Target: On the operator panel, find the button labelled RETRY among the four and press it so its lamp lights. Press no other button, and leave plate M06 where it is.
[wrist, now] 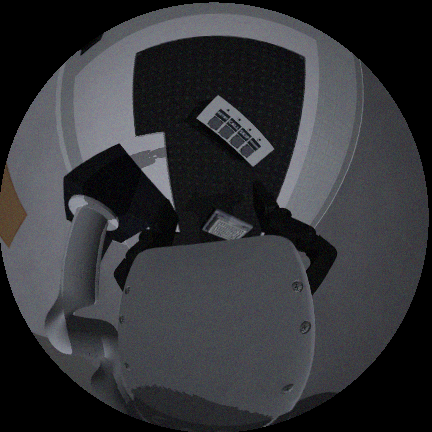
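The operator panel [208, 116] is a pale, tilted strip on the dark perforated board, with four dark square buttons, labels above them and small dark lamp dots. The label at the upper-left end looks like RETRY, above its button [216, 122]; CALL and SKIP follow, and the fourth label is unreadable. No lamp looks lit. My gripper [211, 200] is open and empty, its black fingers spread wide below the panel in the view, apart from it. A small rectangular block with a finely marked pale face [227, 225] lies between the fingers' lines of reach, partly hidden by the gripper housing; M06 is not legible.
The dark board [165, 85] lies on a pale table [102, 95]. A white sheet-like piece [162, 175] is at the board's left edge, beside a large black box-shaped part [102, 177] and a grey arm link [82, 260]. A brown panel [11, 212] is far left.
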